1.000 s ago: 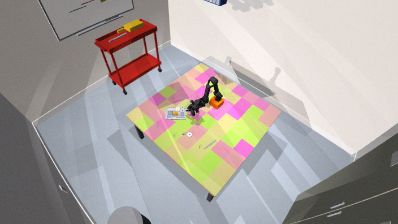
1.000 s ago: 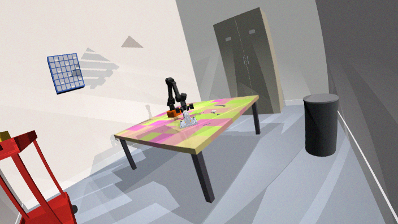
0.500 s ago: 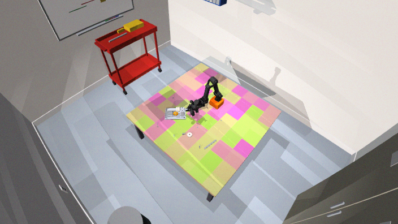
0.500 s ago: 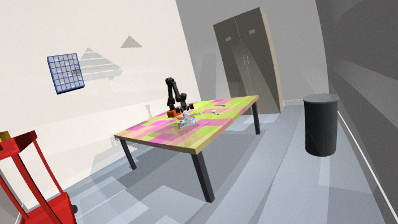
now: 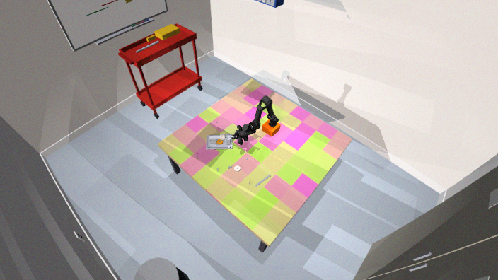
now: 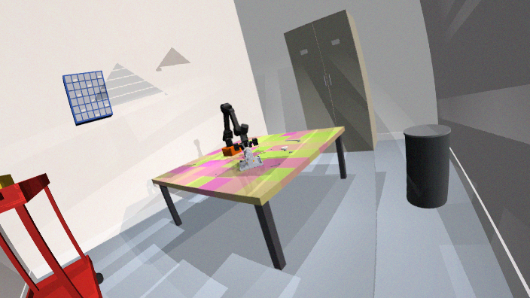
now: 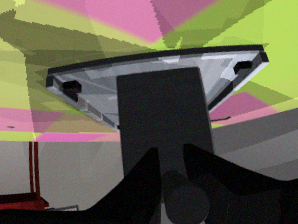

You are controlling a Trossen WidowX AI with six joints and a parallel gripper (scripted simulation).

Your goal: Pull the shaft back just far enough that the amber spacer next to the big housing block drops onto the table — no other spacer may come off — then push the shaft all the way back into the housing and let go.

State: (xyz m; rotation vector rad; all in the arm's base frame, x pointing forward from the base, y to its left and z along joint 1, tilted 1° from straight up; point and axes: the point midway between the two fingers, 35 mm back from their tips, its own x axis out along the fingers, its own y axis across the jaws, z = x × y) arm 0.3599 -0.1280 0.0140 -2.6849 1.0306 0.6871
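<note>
Now: the thin shaft 30 mm ahead of my gripper tip, 30 mm to the right of it and 20 mm above it. Also, from my gripper tip: white disc: 160 mm ahead, 230 mm to the left, 60 mm below.
</note>
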